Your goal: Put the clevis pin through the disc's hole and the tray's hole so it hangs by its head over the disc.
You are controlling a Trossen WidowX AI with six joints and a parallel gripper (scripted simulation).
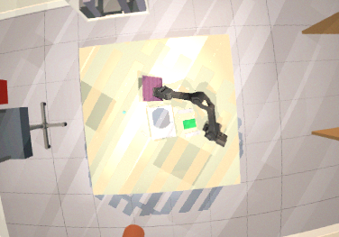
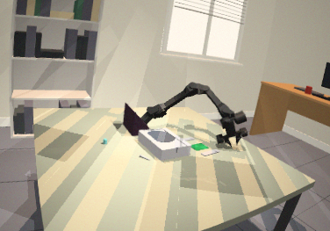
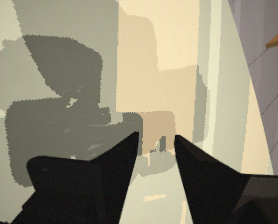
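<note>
Right now my gripper tip is 4 cm short of the steel clevis pin, 59 cm to the left of it and 1 cm above it. Also, from my gripper tip: green flat square 5 cm behind, 22 cm to the right, 2 cm below; rimmed tray 6 cm behind, 45 cm to the right, 3 cm above; grey aluminium disc 10 cm behind, 46 cm to the right, 4 cm above.
</note>
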